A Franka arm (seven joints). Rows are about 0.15 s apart.
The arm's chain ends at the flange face. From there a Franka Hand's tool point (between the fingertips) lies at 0.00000 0.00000 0.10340 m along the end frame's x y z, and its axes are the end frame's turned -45 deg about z.
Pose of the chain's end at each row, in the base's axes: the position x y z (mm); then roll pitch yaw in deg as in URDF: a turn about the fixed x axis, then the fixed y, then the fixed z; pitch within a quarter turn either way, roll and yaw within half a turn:
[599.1, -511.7, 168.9, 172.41, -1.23, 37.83]
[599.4, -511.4, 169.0, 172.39, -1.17, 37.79]
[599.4, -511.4, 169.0, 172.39, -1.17, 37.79]
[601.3, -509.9, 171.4, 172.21, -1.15, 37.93]
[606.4, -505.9, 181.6, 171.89, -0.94, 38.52]
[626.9, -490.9, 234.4, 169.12, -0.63, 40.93]
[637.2, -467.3, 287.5, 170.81, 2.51, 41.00]
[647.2, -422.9, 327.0, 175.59, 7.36, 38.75]
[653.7, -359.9, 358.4, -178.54, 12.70, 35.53]
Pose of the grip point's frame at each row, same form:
[609.2, -521.1, 66.4, 173.75, 4.48, 82.50]
[609.4, -520.9, 66.5, 173.78, 4.54, 82.47]
[609.4, -520.9, 66.5, 173.78, 4.54, 82.47]
[611.5, -519.7, 69.0, 173.66, 4.68, 82.59]
[616.8, -516.3, 79.2, 173.58, 5.06, 83.17]
[640.5, -504.9, 132.9, 171.82, 7.22, 85.35]
[644.7, -482.7, 185.5, 175.26, 8.27, 85.86]
[641.9, -437.4, 224.8, -177.88, 8.31, 84.19]
[633.7, -371.0, 257.6, -169.94, 7.93, 81.07]

